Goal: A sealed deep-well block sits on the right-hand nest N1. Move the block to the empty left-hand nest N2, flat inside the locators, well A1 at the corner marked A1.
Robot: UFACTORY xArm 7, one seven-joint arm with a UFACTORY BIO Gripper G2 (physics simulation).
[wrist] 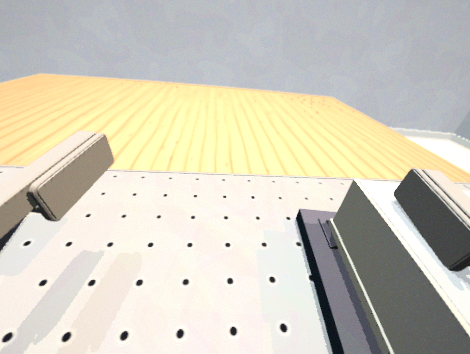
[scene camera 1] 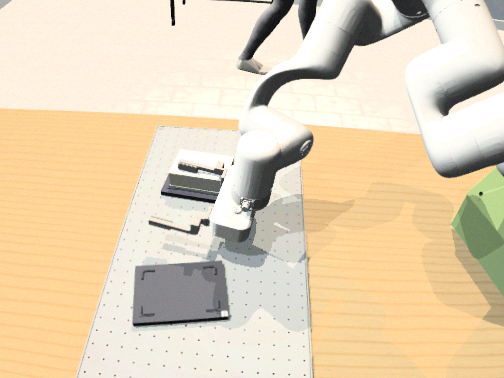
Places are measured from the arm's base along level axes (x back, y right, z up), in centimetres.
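Pixels of known places: hand, its tool point: (wrist: 252, 192) (scene camera 1: 175, 193).
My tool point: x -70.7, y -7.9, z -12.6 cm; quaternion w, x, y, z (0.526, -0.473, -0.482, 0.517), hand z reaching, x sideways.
Behind a point stands the place of what it marks.
The deep-well block (scene camera 1: 194, 182) {z -15.1, x -68.8, y -1.5 cm} (wrist: 395, 270) {z -14.5, x -69.1, y -1.5 cm}, with a white top and grey-green side, sits on the dark nest N1 (scene camera 1: 187, 194) {z -17.5, x -70.0, y -3.0 cm} (wrist: 314, 222) {z -17.5, x -74.6, y -2.8 cm}. Nest N2 (scene camera 1: 180, 292) {z -17.5, x -63.6, y -26.7 cm} is an empty dark plate with corner locators and a small white mark (scene camera 1: 224, 314) {z -17.5, x -55.0, y -28.9 cm} at one corner. My gripper (scene camera 1: 174, 193) {z -12.6, x -70.7, y -7.9 cm} (wrist: 255, 197) {z -12.6, x -70.7, y -7.9 cm} is open with nothing between its fingers. One finger is over the block's white top; the other is out over the board between the two nests. The fingers do not straddle the block. The well A1 marking on the block cannot be made out.
Both nests stand on a light perforated board (scene camera 1: 270, 345) {z -18.7, x -46.3, y -32.2 cm} (wrist: 165, 230) {z -18.7, x -73.0, y -13.1 cm} on a wooden table (scene camera 1: 400, 300) {z -20.0, x -23.7, y -17.4 cm} (wrist: 200, 125) {z -20.0, x -96.7, y -16.1 cm}. A green faceted object (scene camera 1: 480, 215) {z -11.3, x -8.6, y 0.8 cm} stands at the right edge of the scene view. The arm covers part of the board beside N1.
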